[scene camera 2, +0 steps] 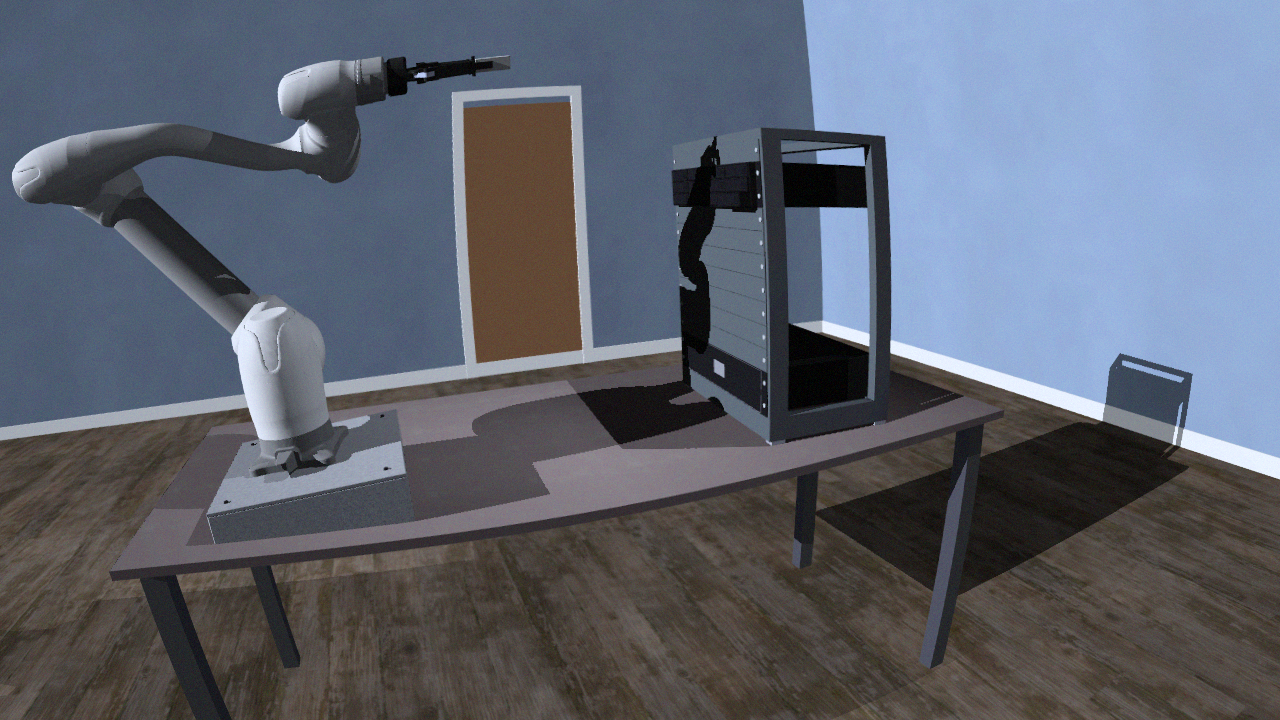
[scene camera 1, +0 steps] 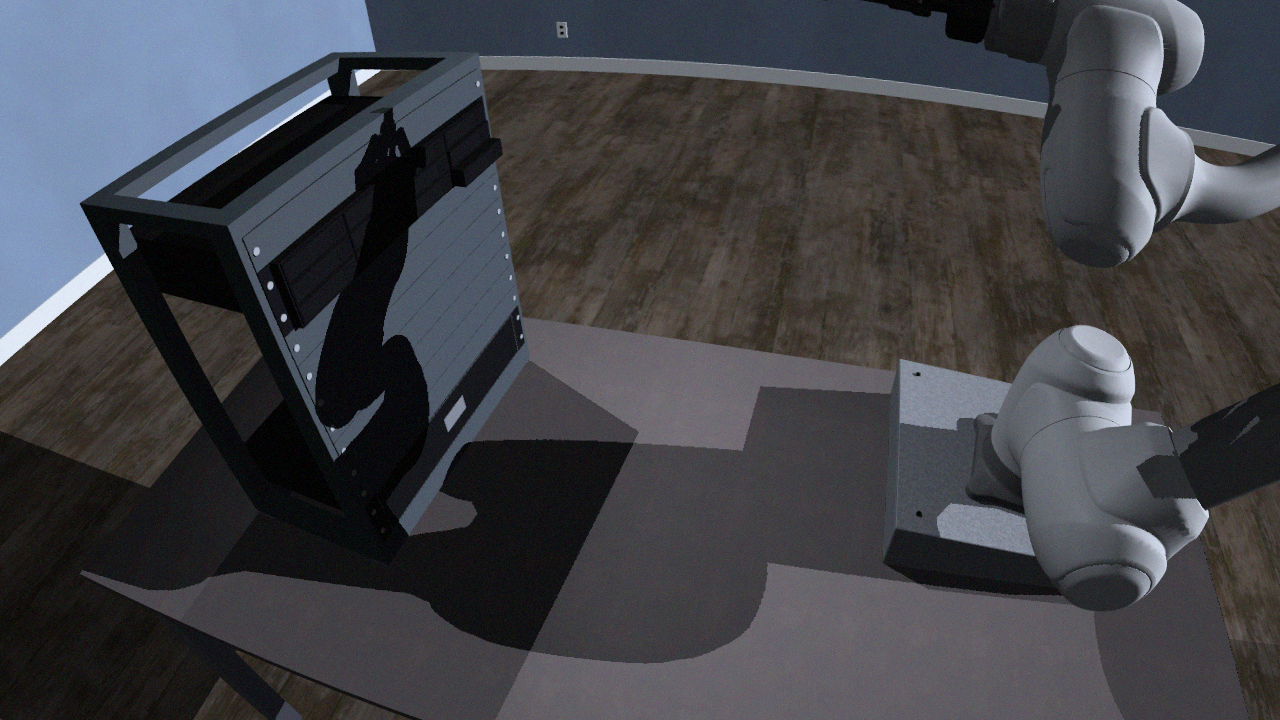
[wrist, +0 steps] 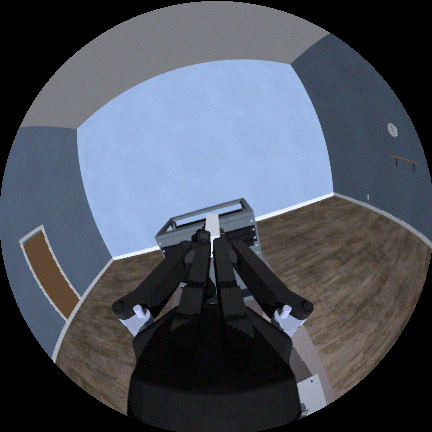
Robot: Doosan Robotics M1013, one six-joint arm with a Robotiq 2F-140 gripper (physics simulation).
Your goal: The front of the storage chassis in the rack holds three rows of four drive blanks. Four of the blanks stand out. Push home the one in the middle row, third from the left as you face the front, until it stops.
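Places are measured from the arm's base along level axes (x ahead, y left, z up), in millimetres.
Pixels of known places: gripper, fingertip midpoint: (scene camera 2: 509, 62) (wrist: 211, 222); arm's base, link origin: (scene camera 2: 301, 453).
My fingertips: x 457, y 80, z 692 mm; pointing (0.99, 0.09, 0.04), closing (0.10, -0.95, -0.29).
Ahead of a thing's pixels: the offset from my fingertips to its top centre. "spot": to the spot under its first point. Level surfaces: height alone.
The dark storage chassis (scene camera 1: 315, 268) (scene camera 2: 729, 186) sits high in the grey rack (scene camera 1: 239, 220) (scene camera 2: 776, 295) (wrist: 175, 233). One drive blank @(dx +464, dy -8, dz -279 mm) (scene camera 1: 476, 162) visibly stands out in the right-hand column; I cannot tell its row for certain. The arm's shadow crosses the middle of the chassis front, so the middle-row blank third from the left is too dark to judge. My gripper (scene camera 2: 492, 64) (wrist: 211, 222) is shut and empty, with pale tips together. It hangs above chassis height, well back from the front. Its fingers hide part of the chassis in the wrist view.
The rack stands on a table @(dz -764 mm) (scene camera 1: 680, 617) (scene camera 2: 626, 488). The arm's grey base block (scene camera 1: 939, 402) (scene camera 2: 313, 505) stands at the other end. Flat grey panels (scene camera 1: 447, 241) cover the rack front below the chassis. A lower dark unit @(spot: dx +436, dy +48, dz -677 mm) (scene camera 1: 487, 376) (scene camera 2: 742, 380) bears a pale label.
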